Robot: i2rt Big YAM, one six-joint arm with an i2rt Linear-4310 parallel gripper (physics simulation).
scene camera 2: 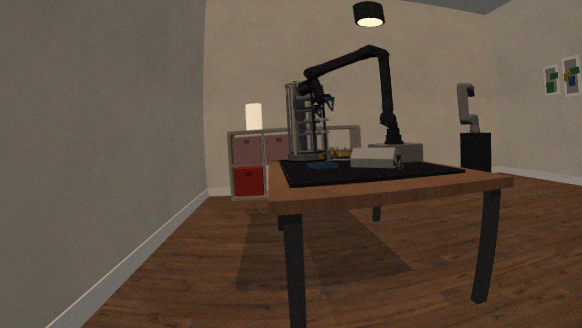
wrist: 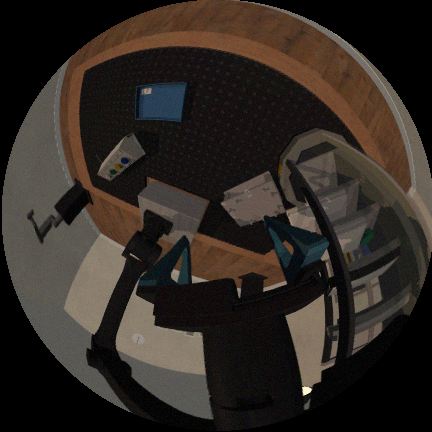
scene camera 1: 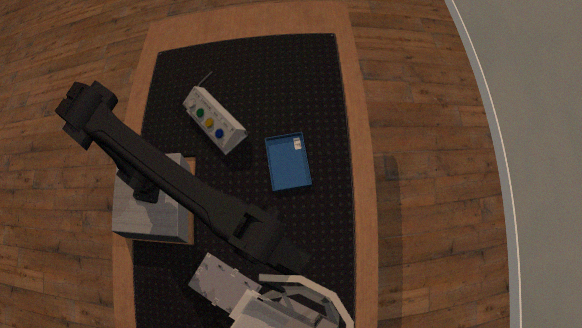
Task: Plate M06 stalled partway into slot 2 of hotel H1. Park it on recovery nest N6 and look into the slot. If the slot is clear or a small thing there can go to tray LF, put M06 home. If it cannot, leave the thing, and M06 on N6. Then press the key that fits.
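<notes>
My gripper is open with nothing between its teal fingers, high beside hotel H1. Several pale plates show at different levels in the hotel; I cannot tell which is M06, nor see into slot 2. A grey platform with small corner clips, seemingly nest N6, stands beside the hotel; no plate can be made out on it. Blue tray LF looks empty. The key box has white, green, yellow and blue keys.
The arm's grey base block stands at the table edge, near the platform. The hotel's dark posts rise close to the right finger in the wrist view. A green object shows among the hotel levels. Another arm's black pedestal stands beyond the table.
</notes>
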